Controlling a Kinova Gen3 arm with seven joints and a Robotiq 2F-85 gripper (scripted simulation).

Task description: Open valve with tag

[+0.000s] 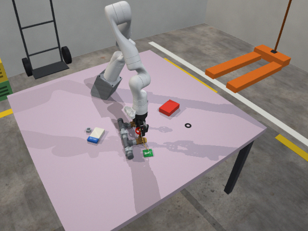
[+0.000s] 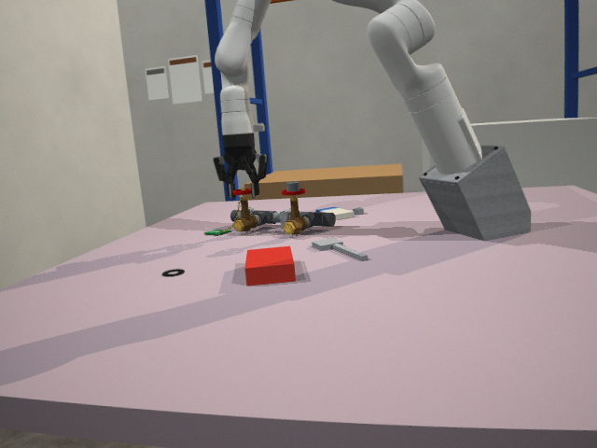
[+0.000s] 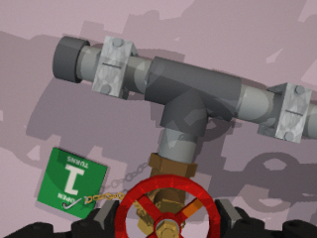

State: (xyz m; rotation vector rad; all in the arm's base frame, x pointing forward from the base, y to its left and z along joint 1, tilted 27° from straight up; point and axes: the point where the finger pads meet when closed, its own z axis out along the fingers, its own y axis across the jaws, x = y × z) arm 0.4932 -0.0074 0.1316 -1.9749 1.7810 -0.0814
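Now: the green tag 10 cm below my hand, 8 cm ahead of it and 2 cm to the left of it. From my hand the other things lie so: grey nut: 26 cm to the right, 20 cm behind, 10 cm below; then grey hammer-shaped tool: 29 cm behind, 12 cm to the left, 10 cm below; then blue box: 22 cm to the right, 15 cm behind, 10 cm below.
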